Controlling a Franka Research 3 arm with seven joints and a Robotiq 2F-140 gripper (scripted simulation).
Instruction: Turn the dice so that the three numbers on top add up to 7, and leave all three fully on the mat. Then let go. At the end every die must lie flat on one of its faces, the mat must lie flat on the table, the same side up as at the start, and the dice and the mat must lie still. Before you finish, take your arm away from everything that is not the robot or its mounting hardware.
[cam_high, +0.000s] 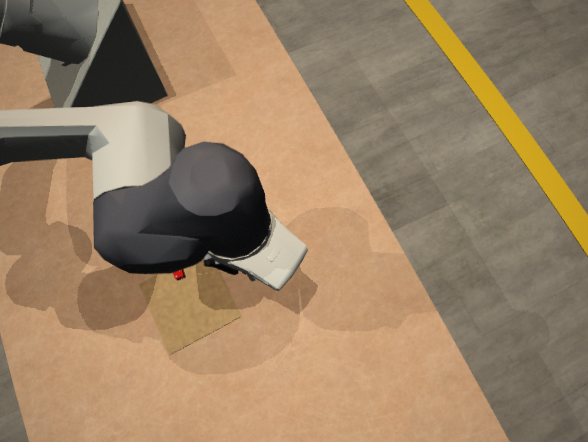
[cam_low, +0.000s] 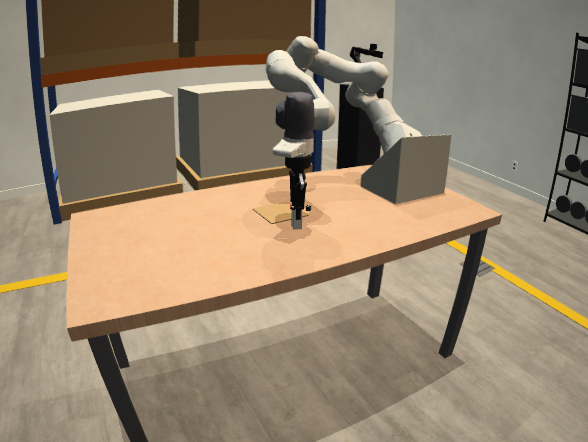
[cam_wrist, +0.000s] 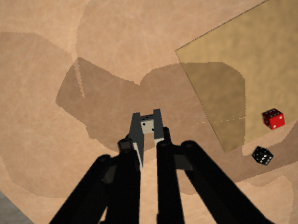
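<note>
Right now my hand is 13 cm to the left of the tan mat, 3 cm above it and 2 cm past it. Also, from my hand: black die (11 cm behind, 10 cm to the right, 3 cm below); then red die (13 cm to the right, 7 cm behind, 2 cm below); then white die (3 cm below).
</note>
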